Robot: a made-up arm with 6 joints.
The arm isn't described. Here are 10 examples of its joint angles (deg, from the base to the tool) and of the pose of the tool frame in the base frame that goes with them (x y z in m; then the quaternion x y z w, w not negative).
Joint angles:
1: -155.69 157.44 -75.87 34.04 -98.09 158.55
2: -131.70 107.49 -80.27 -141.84 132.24 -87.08
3: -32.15 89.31 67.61 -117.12 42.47 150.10
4: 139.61 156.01 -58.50 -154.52 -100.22 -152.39
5: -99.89 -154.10 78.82 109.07 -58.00 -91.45
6: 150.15 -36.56 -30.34 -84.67 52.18 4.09
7: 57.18 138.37 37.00 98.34 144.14 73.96
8: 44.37 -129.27 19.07 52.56 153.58 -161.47
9: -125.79 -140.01 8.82 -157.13 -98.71 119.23
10: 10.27 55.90 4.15 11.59 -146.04 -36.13
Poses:
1: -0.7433 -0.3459 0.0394 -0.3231 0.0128 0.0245 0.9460
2: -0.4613 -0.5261 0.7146 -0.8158 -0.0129 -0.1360 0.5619
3: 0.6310 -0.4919 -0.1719 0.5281 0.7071 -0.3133 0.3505
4: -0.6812 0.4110 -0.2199 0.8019 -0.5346 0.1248 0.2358
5: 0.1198 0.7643 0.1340 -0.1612 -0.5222 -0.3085 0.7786
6: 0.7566 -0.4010 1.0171 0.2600 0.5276 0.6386 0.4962
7: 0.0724 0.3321 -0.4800 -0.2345 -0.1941 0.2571 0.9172
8: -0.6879 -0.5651 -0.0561 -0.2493 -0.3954 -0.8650 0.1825
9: 0.5112 0.5614 -0.3422 0.2989 0.1345 0.9347 0.1373
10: 0.8088 0.1373 0.9302 0.3577 -0.5848 -0.1850 0.7041
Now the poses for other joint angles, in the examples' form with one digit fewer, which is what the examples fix.
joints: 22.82 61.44 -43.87 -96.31 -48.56 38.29
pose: 0.528 0.290 1.249 -0.427 -0.122 -0.211 0.871
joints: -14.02 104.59 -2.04 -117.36 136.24 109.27
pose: 0.926 -0.278 0.189 0.516 -0.003 -0.740 0.432
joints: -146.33 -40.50 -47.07 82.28 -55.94 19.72
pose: 0.774 0.502 0.816 -0.732 0.091 0.074 0.671
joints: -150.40 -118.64 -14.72 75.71 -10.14 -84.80
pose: 0.821 0.381 -0.300 -0.860 -0.338 -0.354 0.144
